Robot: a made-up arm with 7 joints. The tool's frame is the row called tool.
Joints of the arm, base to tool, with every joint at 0 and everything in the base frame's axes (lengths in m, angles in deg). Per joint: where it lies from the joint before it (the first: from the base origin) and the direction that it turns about. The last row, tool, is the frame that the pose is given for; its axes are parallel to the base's.
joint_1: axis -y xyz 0 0.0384 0
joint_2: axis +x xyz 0 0.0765 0
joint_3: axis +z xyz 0 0 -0.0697
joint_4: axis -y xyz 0 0 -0.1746
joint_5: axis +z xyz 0 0 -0.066
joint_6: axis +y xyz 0 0 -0.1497
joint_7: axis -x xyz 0 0 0
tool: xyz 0 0 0
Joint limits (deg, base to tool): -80..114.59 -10..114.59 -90..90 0..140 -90..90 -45..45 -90..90
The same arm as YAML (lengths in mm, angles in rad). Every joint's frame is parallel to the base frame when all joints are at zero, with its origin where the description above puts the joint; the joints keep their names.
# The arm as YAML. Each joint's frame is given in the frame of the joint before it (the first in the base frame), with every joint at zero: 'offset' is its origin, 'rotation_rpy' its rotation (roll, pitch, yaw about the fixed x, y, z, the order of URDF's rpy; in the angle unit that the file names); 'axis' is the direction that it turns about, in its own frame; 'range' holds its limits. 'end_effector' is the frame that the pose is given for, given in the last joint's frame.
length_unit: mm
angle_unit: rad
chain:
  - id: joint_1
    offset: [0.0, 38.4, 0.0]
    rotation_rpy: [0.0, 0.0, 0.0]
    axis: [0.0, -1.0, 0.0]
    range: [-1.3963, 2.0]
  - id: joint_2
    offset: [0.0, 76.5, 0.0]
    rotation_rpy: [0.0, 0.0, 0.0]
    axis: [1.0, 0.0, 0.0]
    range: [-0.1745, 2.0]
  - id: joint_3
    offset: [0.0, 0.0, -69.7]
    rotation_rpy: [0.0, 0.0, 0.0]
    axis: [0.0, 0.0, 1.0]
    range: [-1.5708, 1.5708]
  - id: joint_4
    offset: [0.0, 0.0, -174.6]
    rotation_rpy: [0.0, 0.0, 0.0]
    axis: [0.0, -1.0, 0.0]
    range: [0.0, 2.4435]
  - id: joint_5
    offset: [0.0, 0.0, -66.0]
    rotation_rpy: [0.0, 0.0, 0.0]
    axis: [0.0, 0.0, 1.0]
    range: [-1.5708, 1.5708]
  - id: joint_6
    offset: [0.0, 0.0, -149.7]
    rotation_rpy: [0.0, 0.0, 0.0]
    axis: [0.0, 1.0, 0.0]
    range: [-0.7854, 0.7854]
  - id: joint_7
    offset: [0.0, 0.0, 0.0]
    rotation_rpy: [0.0, 0.0, 0.0]
    axis: [-1.0, 0.0, 0.0]
    range: [-1.5708, 1.5708]
end_effector:
  offset: [0.0, 0.0, 0.0]
  rotation_rpy: [0.0, 0.0, 0.0]

